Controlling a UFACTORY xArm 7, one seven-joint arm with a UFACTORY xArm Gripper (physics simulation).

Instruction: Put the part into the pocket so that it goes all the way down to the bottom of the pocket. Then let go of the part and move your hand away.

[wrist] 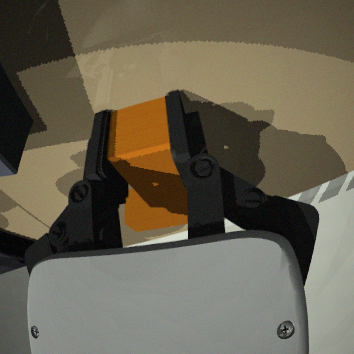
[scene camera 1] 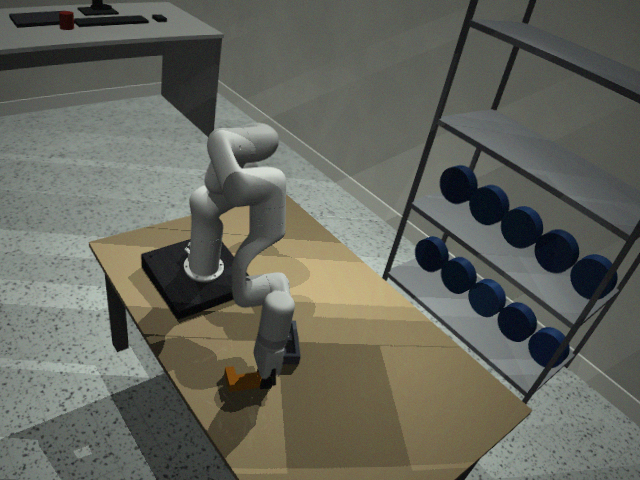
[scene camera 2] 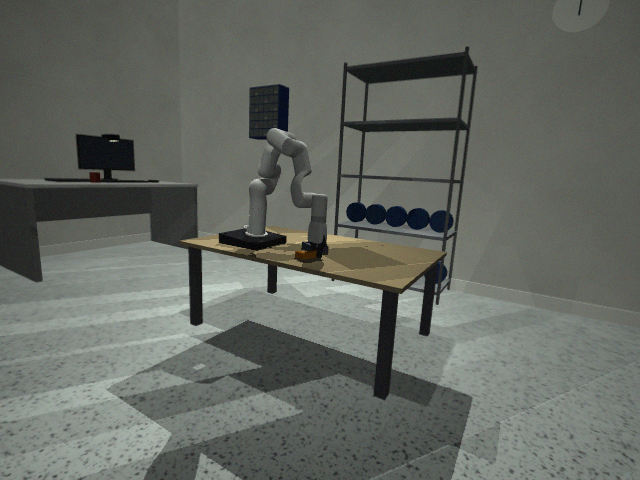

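Pixels of known places: gripper, fingertip midpoint: (wrist: 144, 118) (scene camera 1: 263, 382) (scene camera 2: 316, 256); arm's base at its link origin: (scene camera 1: 203, 267) (scene camera 2: 256, 234).
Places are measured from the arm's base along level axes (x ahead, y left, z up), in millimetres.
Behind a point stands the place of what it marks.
The orange L-shaped part (scene camera 1: 242, 380) {x 398, y -189, z -17 mm} (scene camera 2: 305, 254) {x 397, y -210, z -23 mm} (wrist: 142, 130) {x 431, y -123, z -27 mm} is between the fingers of my gripper (scene camera 1: 267, 381) {x 423, y -131, z -46 mm} (wrist: 144, 118) {x 423, y -131, z -46 mm}. The gripper is shut on one end of it, with both pads against its sides. The rest of the part sticks out to the left in scene camera 1 and seems a little above the table, near its front edge. The dark blue-grey block with the pocket (scene camera 1: 293, 357) {x 430, y -28, z -15 mm} (scene camera 2: 306, 245) {x 323, y -28, z -20 mm} (wrist: 11, 132) {x 393, y -70, z -26 mm} stands on the table, behind the gripper in scene camera 1. The arm hides much of it there, and its edge shows at the left in the wrist view.
The arm's black base plate (scene camera 1: 180, 304) {x 81, y -150, z -10 mm} (scene camera 2: 227, 239) {x -98, y -138, z -18 mm} is on the wooden table (scene camera 1: 439, 413) {x 820, y 160, z -47 mm} (scene camera 2: 398, 279) {x 851, y -310, z -47 mm}. A metal rack (scene camera 1: 433, 129) (scene camera 2: 341, 134) with blue discs stands beyond the table. A desk (scene camera 1: 191, 43) (scene camera 2: 170, 193) with a red cup (scene camera 1: 66, 20) (scene camera 2: 95, 177) is further back.
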